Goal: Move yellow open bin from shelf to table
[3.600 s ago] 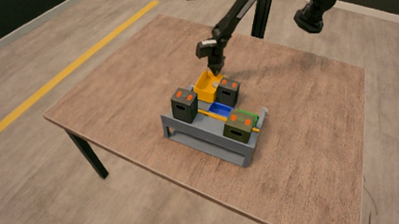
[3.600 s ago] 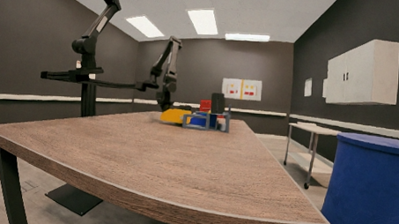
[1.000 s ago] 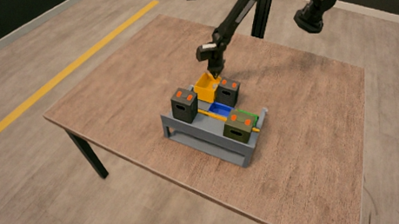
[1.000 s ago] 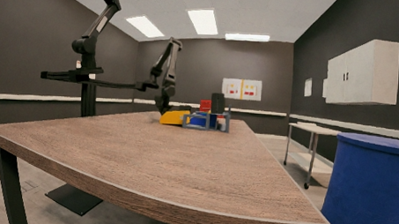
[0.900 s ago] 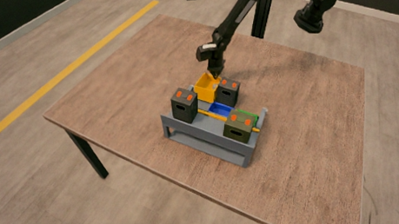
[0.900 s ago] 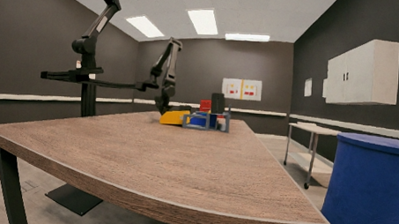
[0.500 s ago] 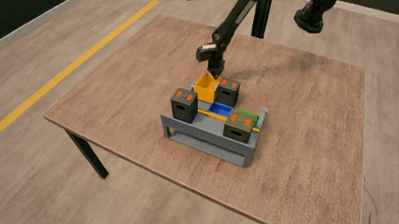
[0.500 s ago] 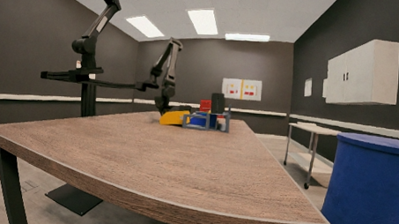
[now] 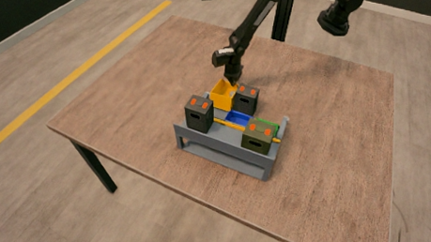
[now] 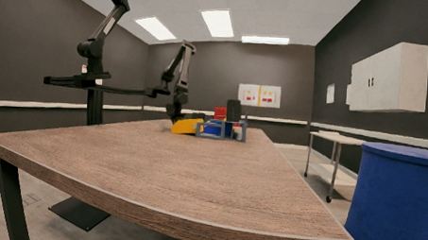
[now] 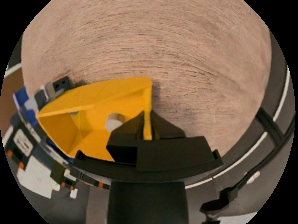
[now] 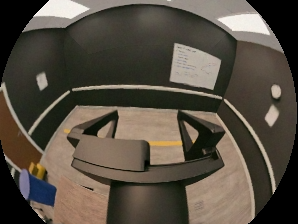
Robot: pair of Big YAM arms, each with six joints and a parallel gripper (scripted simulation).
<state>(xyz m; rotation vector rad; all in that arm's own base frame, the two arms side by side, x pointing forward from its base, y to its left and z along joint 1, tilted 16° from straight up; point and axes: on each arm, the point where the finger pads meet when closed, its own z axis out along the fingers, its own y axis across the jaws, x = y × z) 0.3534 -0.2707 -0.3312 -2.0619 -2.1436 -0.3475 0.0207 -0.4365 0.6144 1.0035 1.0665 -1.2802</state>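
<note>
Right now the yellow open bin is 80 mm ahead of my left hand, 10 mm to the left of it and 20 mm above it. From my left hand the other things lie so: grey shelf (270 mm ahead, 140 mm to the left, 40 mm above); dark lidded bin (110 mm ahead, 120 mm to the left, 30 mm above).
</note>
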